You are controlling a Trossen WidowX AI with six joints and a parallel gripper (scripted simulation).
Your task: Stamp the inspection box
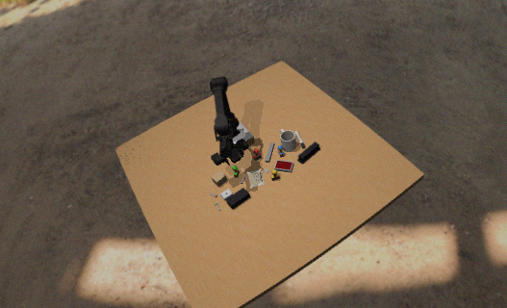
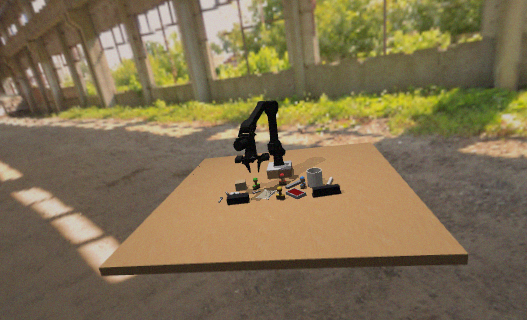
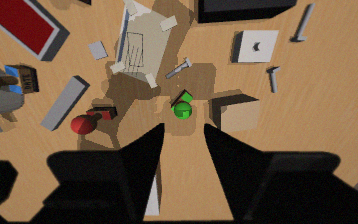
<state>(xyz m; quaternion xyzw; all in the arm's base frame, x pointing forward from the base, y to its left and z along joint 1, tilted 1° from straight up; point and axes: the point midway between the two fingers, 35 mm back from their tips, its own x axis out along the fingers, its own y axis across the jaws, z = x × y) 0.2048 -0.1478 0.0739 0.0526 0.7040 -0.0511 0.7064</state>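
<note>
Now: gripper tip 80 mm above the green-knobbed stamp. Round my gripper tip: red-knobbed stamp 150 mm to the left, 80 mm below; tan block 30 mm behind, 90 mm to the right, 70 mm below; white card 100 mm ahead, 50 mm to the left, 100 mm below.
</note>
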